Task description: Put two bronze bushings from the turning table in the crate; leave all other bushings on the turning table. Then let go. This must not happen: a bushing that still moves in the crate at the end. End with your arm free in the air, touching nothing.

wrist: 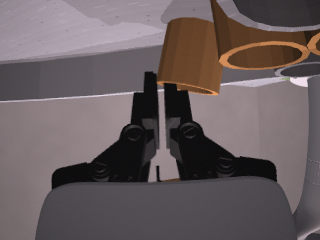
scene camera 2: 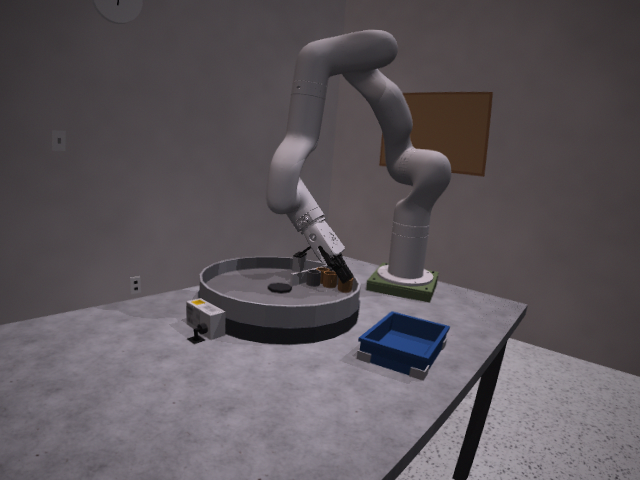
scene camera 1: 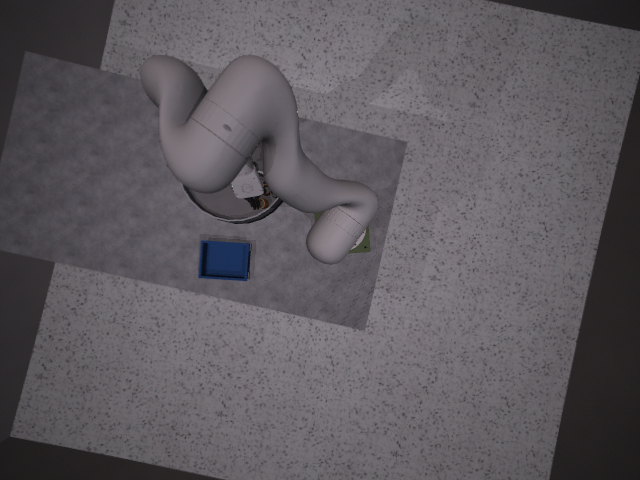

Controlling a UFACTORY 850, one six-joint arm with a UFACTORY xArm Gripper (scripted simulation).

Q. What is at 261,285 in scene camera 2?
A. A turning table.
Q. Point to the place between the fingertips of the gripper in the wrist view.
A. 160,88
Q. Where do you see a blue crate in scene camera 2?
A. At 397,335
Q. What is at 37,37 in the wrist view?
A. A turning table.
